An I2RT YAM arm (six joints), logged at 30 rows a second.
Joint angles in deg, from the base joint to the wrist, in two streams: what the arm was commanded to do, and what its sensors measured. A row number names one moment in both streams.
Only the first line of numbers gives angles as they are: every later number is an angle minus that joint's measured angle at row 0.
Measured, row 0:
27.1 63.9 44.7 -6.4 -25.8 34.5
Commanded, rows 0 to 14:
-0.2 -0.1 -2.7 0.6 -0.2 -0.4
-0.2 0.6 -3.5 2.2 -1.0 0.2
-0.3 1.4 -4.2 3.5 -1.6 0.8
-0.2 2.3 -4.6 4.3 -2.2 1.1
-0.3 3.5 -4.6 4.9 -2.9 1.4
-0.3 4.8 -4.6 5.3 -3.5 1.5
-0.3 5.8 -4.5 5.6 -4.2 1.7
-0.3 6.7 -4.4 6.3 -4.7 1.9
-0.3 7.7 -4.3 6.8 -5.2 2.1
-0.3 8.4 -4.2 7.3 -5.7 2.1
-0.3 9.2 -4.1 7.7 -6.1 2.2
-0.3 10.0 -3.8 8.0 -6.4 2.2
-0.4 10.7 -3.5 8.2 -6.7 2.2
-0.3 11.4 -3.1 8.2 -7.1 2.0
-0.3 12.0 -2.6 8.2 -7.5 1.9
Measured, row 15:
-0.1 10.9 -3.8 6.1 -4.9 1.7
